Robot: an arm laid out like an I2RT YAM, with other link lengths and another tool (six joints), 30 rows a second.
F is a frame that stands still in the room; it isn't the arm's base.
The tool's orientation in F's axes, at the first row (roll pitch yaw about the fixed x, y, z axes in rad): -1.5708 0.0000 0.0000
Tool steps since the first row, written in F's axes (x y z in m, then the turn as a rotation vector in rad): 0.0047 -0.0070 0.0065 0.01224 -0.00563 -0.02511; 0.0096 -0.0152 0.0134 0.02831 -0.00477 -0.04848; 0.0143 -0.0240 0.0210 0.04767 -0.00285 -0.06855; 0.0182 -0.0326 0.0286 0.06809 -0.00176 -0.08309; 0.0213 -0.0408 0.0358 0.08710 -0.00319 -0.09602; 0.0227 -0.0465 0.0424 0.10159 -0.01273 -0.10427; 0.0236 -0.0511 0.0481 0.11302 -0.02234 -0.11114; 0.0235 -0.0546 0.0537 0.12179 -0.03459 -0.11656; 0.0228 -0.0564 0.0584 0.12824 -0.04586 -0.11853
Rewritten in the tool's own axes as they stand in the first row. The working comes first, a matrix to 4 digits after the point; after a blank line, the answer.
The tool's axes in the first row as the columns of a matrix, in F's axes (used below as rounded here):
1.0000 0.0000 0.0000
0.0000 0.0000 1.0000
0.0000 -1.0000 0.0000

0.0047 -0.0065 -0.0070 0.01224 0.02511 -0.00563; 0.0096 -0.0134 -0.0152 0.02831 0.04848 -0.00477; 0.0143 -0.0210 -0.0240 0.04767 0.06855 -0.00285; 0.0182 -0.0286 -0.0326 0.06809 0.08309 -0.00176; 0.0213 -0.0358 -0.0408 0.08710 0.09602 -0.00319; 0.0227 -0.0424 -0.0465 0.10159 0.10427 -0.01273; 0.0236 -0.0481 -0.0511 0.11302 0.11114 -0.02234; 0.0235 -0.0537 -0.0546 0.12179 0.11656 -0.03459; 0.0228 -0.0584 -0.0564 0.12824 0.11853 -0.04586
